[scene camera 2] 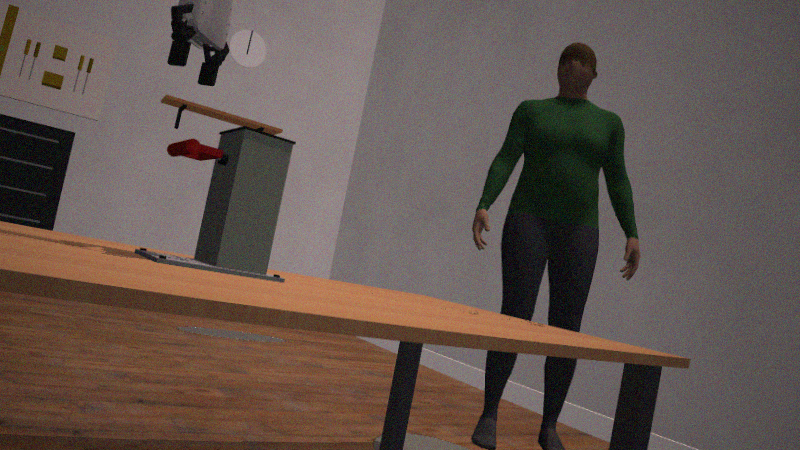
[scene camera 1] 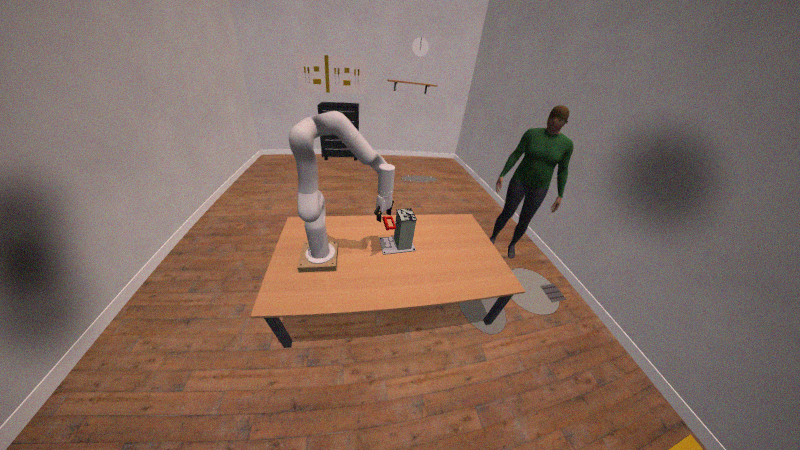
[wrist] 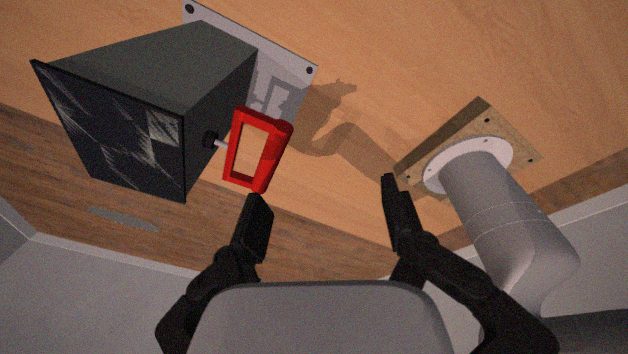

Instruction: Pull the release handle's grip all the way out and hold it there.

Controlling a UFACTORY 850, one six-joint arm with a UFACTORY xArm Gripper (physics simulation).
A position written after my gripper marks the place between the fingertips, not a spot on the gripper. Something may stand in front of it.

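You'd find my gripper [scene camera 2: 191, 75] here, and the wrist view has my gripper [wrist: 320, 196] as well.
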